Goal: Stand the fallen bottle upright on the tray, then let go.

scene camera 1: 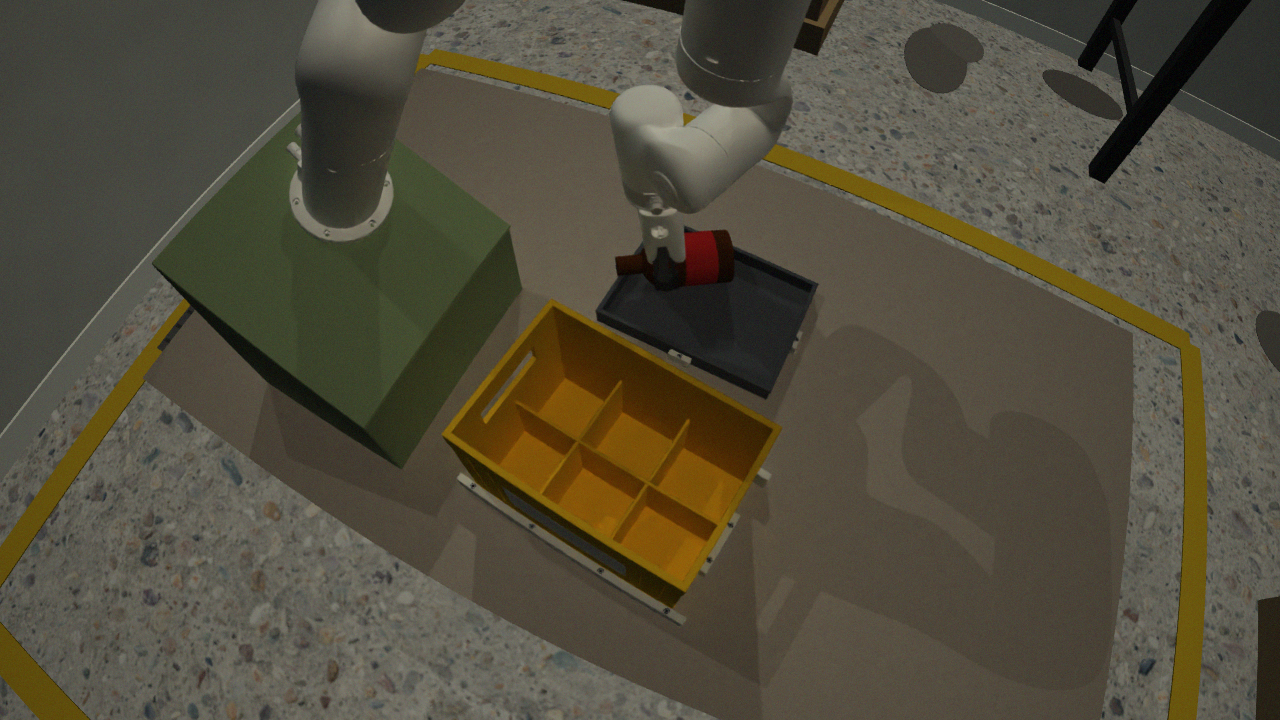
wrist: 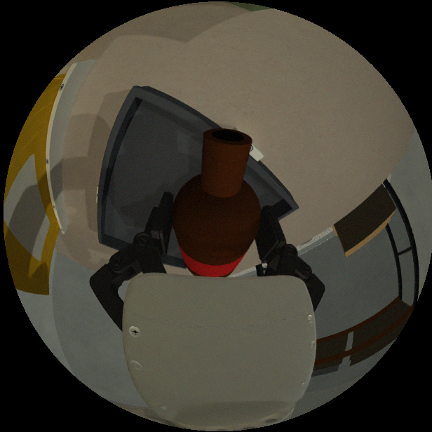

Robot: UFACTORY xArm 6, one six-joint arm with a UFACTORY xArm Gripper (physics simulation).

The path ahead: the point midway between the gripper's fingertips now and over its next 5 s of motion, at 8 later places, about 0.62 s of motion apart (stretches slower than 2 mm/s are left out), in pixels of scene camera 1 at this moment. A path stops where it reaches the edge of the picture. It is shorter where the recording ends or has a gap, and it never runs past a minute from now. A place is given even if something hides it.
The gripper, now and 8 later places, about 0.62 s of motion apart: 665,262; 659,228; 654,199; 652,195; 689,234; 715,263; 709,278; 709,292; 709,298
